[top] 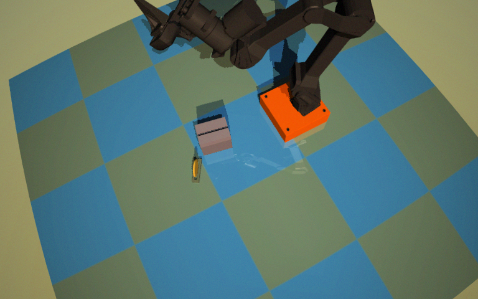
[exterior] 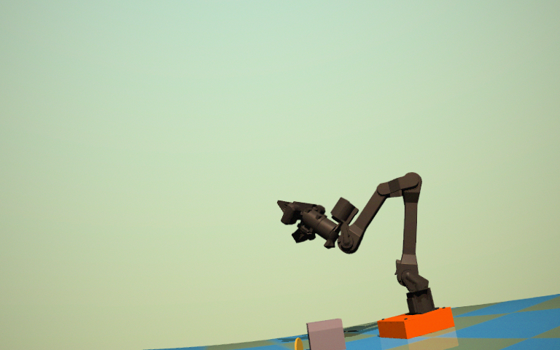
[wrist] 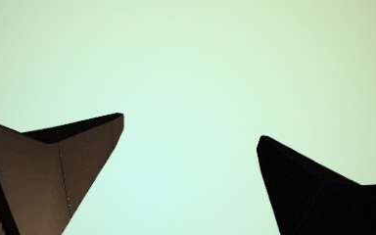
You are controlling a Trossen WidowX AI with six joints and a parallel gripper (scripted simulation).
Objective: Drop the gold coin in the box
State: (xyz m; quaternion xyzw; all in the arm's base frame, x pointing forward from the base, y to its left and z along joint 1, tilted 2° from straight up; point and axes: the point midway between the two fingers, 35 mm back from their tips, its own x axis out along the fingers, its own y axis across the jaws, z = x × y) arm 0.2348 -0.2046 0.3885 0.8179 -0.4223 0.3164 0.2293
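Now: the gold coin 430 mm below my gripper tip, 200 mm to the left of it and 90 mm ahead of it.
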